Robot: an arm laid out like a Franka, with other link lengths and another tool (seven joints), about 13 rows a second.
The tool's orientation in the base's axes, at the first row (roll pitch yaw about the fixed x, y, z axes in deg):
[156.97, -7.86, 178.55]
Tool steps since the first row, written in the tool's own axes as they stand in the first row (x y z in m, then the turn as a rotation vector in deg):
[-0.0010, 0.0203, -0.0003, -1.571, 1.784, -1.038]
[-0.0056, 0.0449, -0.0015, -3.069, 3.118, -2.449]
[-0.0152, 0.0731, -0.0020, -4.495, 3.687, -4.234]
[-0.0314, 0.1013, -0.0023, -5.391, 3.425, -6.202]
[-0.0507, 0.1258, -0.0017, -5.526, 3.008, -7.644]
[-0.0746, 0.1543, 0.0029, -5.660, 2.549, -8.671]
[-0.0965, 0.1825, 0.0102, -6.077, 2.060, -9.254]
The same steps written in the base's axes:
[0.0026, 0.0185, 0.0080, 1.813, 1.190, 1.423]
[0.0092, 0.0405, 0.0180, 3.562, 1.822, 3.021]
[0.0209, 0.0660, 0.0281, 5.225, 1.605, 4.674]
[0.0391, 0.0914, 0.0371, 6.320, 0.566, 6.244]
[0.0601, 0.1136, 0.0434, 6.589, -0.389, 7.379]
[0.0854, 0.1410, 0.0470, 6.806, -1.219, 8.119]
[0.1084, 0.1693, 0.0482, 7.249, -1.909, 8.404]

